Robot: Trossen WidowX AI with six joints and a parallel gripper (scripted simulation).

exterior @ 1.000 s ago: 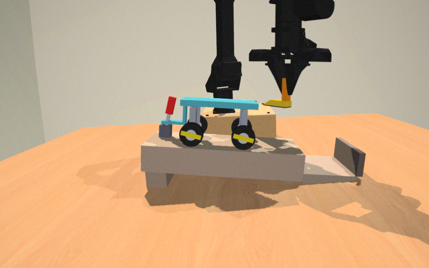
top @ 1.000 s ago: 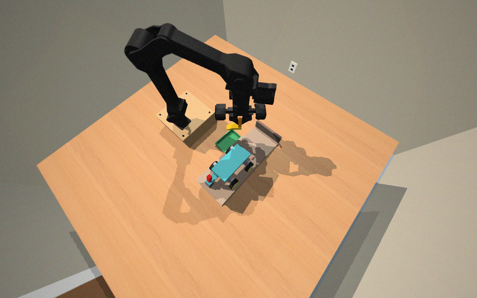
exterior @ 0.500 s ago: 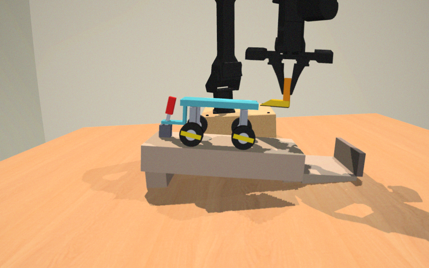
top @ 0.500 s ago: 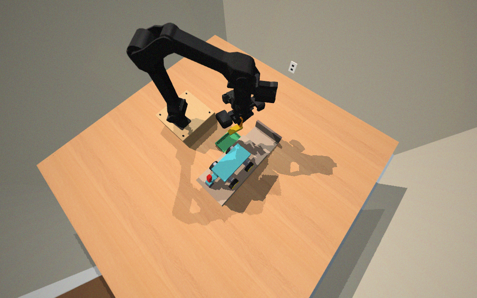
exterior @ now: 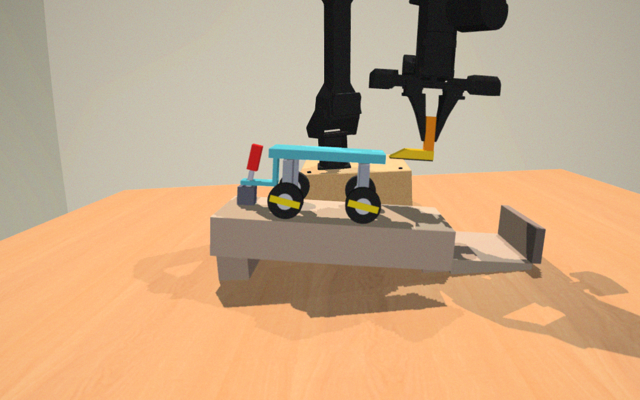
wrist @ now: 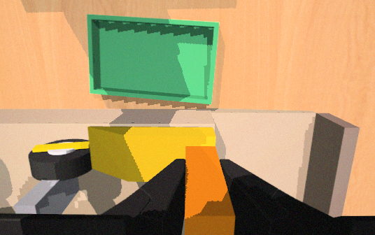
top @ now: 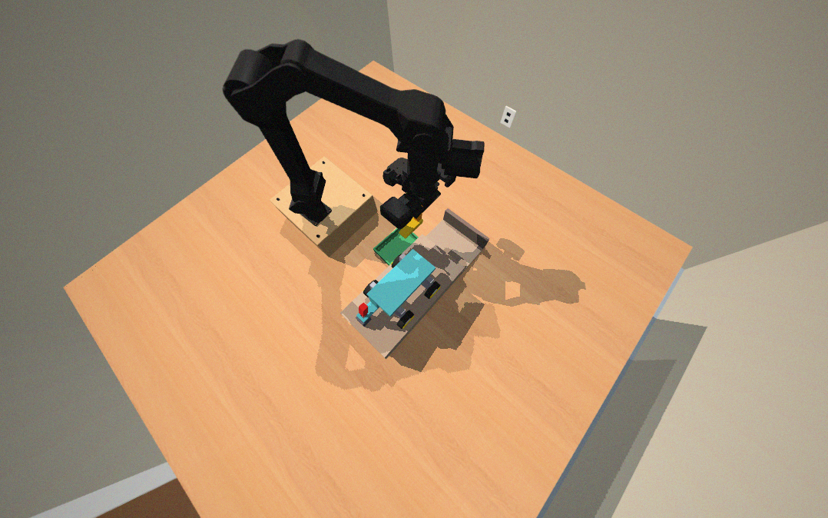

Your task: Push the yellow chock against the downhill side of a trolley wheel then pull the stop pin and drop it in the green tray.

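The red-headed stop pin is 5 cm ahead of my gripper tip, 26 cm to the right of it and 2 cm below it. Round my gripper tip: yellow chock: 2 cm to the right, 1 cm below; trolley: 8 cm ahead, 16 cm to the right, 4 cm below; green tray: 4 cm behind, 5 cm to the right, 16 cm below.
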